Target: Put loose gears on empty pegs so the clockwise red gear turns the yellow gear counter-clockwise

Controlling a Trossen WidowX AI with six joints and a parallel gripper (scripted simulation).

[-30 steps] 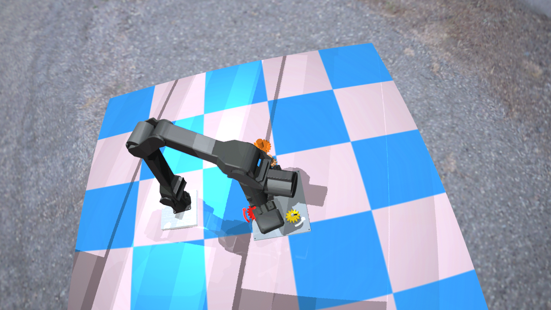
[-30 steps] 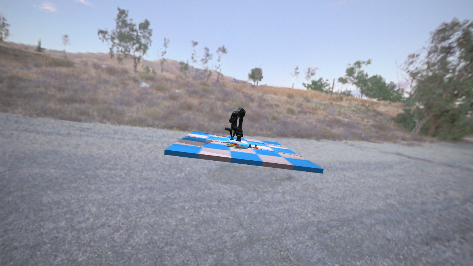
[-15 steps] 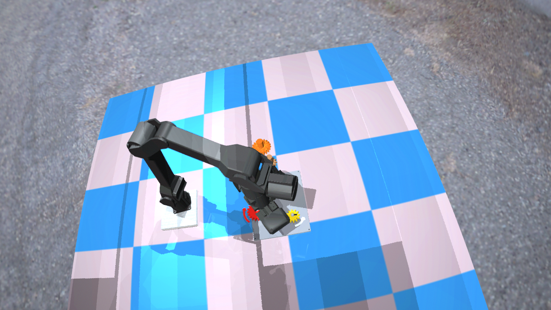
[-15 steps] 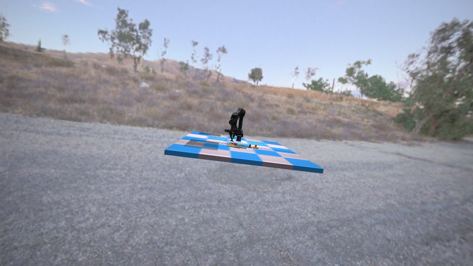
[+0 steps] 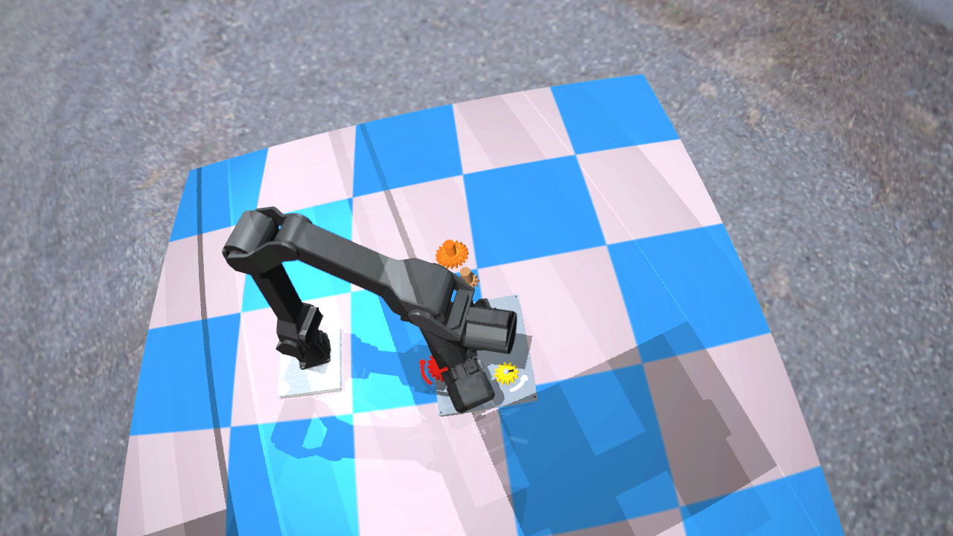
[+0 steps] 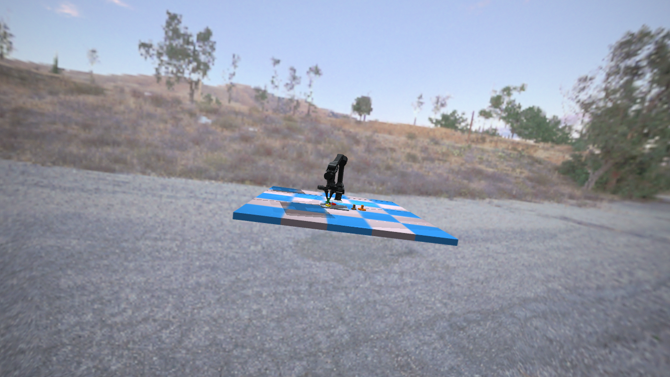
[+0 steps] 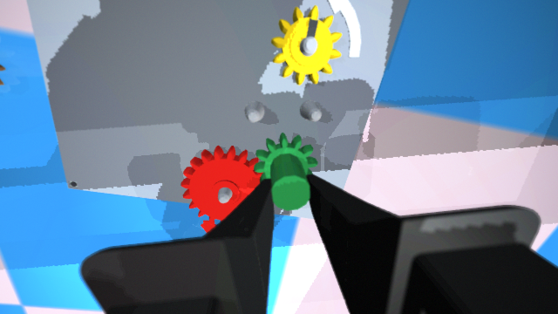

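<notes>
The red gear lies 4 cm to the left of my gripper tip, 3 cm below it and 3 cm behind it. The rest, counted from my gripper tip: red arrow: 6 cm behind, 4 cm to the left, 4 cm below; then white arrow: 9 cm ahead, 4 cm below, 3 cm to the right; then green gear: 1 cm below.
</notes>
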